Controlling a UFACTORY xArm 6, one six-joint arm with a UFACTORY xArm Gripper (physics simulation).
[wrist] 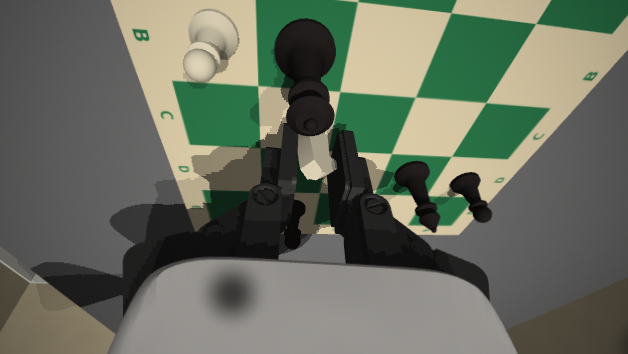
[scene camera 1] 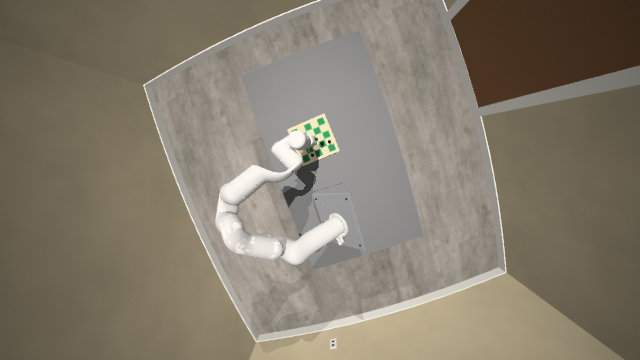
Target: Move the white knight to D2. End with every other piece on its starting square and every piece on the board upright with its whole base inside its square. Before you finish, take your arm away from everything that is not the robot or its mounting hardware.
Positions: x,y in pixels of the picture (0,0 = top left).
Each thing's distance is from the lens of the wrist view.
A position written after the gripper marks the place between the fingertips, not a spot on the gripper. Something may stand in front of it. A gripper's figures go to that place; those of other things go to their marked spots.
gripper (wrist: 313,149): 0.15 m
tall black piece (wrist: 305,51): 0.11 m
